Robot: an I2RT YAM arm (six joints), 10 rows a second.
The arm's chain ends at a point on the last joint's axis. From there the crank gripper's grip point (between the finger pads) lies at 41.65 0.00 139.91 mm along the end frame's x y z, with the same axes.
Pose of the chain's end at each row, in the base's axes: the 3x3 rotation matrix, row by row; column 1 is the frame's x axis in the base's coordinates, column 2 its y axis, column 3 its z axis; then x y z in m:
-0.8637, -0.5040, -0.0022; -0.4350, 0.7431, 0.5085; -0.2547, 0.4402, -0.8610; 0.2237, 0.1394, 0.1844
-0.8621, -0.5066, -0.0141; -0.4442, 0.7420, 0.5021; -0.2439, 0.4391, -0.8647; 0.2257, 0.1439, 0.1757
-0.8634, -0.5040, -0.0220; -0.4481, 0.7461, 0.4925; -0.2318, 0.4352, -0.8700; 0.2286, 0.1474, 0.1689
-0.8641, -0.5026, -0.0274; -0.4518, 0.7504, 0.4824; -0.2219, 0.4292, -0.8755; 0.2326, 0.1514, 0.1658
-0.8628, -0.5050, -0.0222; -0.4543, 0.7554, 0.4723; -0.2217, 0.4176, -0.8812; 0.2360, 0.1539, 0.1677
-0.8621, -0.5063, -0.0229; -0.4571, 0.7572, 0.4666; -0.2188, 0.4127, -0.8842; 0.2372, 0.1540, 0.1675
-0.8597, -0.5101, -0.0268; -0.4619, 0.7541, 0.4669; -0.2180, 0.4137, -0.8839; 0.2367, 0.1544, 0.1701
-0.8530, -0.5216, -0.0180; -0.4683, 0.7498, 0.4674; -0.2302, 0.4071, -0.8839; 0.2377, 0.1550, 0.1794
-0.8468, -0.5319, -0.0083; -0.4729, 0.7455, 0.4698; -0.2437, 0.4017, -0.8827; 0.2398, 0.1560, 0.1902
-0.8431, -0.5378, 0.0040; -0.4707, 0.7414, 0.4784; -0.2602, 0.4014, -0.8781; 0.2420, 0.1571, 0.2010
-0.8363, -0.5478, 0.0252; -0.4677, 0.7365, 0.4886; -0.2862, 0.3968, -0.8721; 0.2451, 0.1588, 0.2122
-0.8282, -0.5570, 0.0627; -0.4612, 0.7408, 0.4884; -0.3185, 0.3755, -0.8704; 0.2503, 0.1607, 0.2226
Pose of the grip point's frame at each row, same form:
-0.8637, -0.5040, -0.0022; -0.4350, 0.7431, 0.5085; -0.2547, 0.4402, -0.8610; 0.1874, 0.1924, 0.0533
-0.8621, -0.5066, -0.0141; -0.4442, 0.7420, 0.5021; -0.2439, 0.4391, -0.8647; 0.1878, 0.1956, 0.0446
-0.8634, -0.5040, -0.0220; -0.4481, 0.7461, 0.4925; -0.2318, 0.4352, -0.8700; 0.1896, 0.1976, 0.0375
-0.8641, -0.5026, -0.0274; -0.4518, 0.7504, 0.4824; -0.2219, 0.4292, -0.8755; 0.1928, 0.2001, 0.0341
-0.8628, -0.5050, -0.0222; -0.4543, 0.7554, 0.4723; -0.2217, 0.4176, -0.8812; 0.1970, 0.2011, 0.0352
-0.8621, -0.5063, -0.0229; -0.4571, 0.7572, 0.4666; -0.2188, 0.4127, -0.8842; 0.1981, 0.2002, 0.0347
-0.8597, -0.5101, -0.0268; -0.4619, 0.7541, 0.4669; -0.2180, 0.4137, -0.8839; 0.1971, 0.2005, 0.0374
-0.8530, -0.5216, -0.0180; -0.4683, 0.7498, 0.4674; -0.2302, 0.4071, -0.8839; 0.1997, 0.2009, 0.0461
-0.8468, -0.5319, -0.0083; -0.4729, 0.7455, 0.4698; -0.2437, 0.4017, -0.8827; 0.2034, 0.2020, 0.0566
-0.8431, -0.5378, 0.0040; -0.4707, 0.7414, 0.4784; -0.2602, 0.4014, -0.8781; 0.2074, 0.2044, 0.0673
-0.8363, -0.5478, 0.0252; -0.4677, 0.7365, 0.4886; -0.2862, 0.3968, -0.8721; 0.2138, 0.2077, 0.0783
-0.8282, -0.5570, 0.0627; -0.4612, 0.7408, 0.4884; -0.3185, 0.3755, -0.8704; 0.2246, 0.2098, 0.0876

